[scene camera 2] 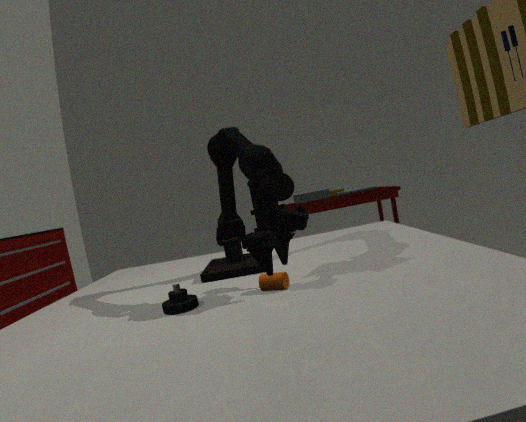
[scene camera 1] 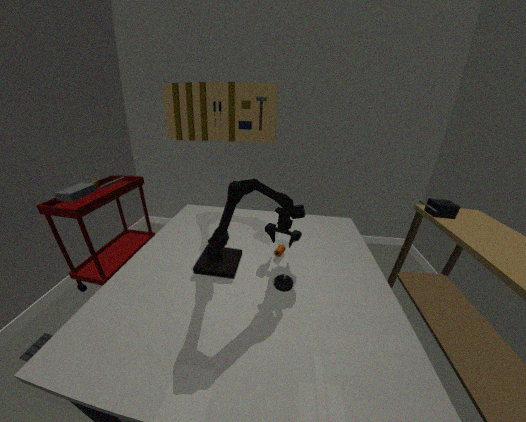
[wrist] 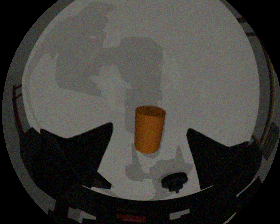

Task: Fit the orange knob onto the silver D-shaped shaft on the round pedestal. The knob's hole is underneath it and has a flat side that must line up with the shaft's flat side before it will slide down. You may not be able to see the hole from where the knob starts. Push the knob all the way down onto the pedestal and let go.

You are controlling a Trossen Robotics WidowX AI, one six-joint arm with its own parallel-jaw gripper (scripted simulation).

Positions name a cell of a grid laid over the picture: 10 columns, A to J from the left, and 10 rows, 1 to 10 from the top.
Observation:
My gripper (scene camera 2: F7) is open, with nothing in its grasp. Also in view: an orange knob (wrist: F6) and a black round pedestal (scene camera 2: D8).
My gripper is seen too in the wrist view (wrist: F6).

